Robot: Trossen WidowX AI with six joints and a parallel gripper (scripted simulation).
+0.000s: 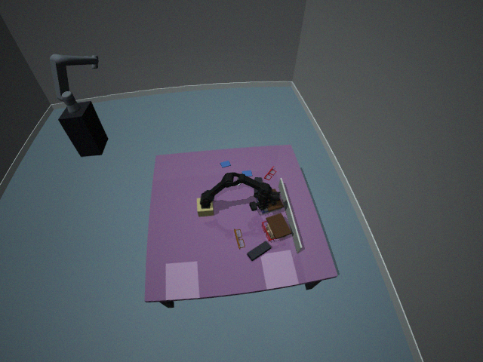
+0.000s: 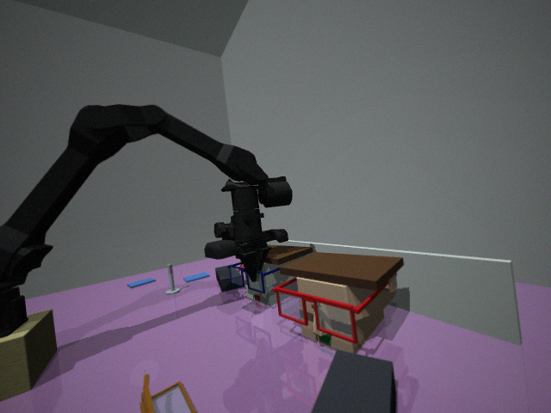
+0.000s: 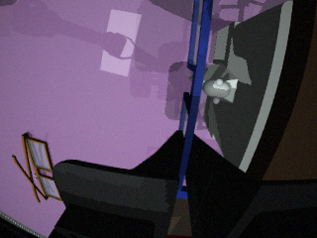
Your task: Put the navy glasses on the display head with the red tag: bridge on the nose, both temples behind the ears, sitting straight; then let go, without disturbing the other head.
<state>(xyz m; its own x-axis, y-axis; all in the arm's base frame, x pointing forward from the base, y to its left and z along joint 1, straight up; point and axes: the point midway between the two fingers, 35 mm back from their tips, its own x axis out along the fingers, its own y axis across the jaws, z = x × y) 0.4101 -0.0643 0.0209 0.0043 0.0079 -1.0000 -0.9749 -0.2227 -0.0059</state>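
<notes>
My gripper tip is 60 mm short of the pale display head, 50 mm to the right of it and 10 mm above it. The rest, counted from my gripper tip: upright panel: 200 mm ahead, 50 mm to the right, 10 mm below; then post stand: 150 mm behind, 300 mm to the left, 40 mm below; then tan display head: 60 mm ahead, 170 mm to the right, 10 mm below.
</notes>
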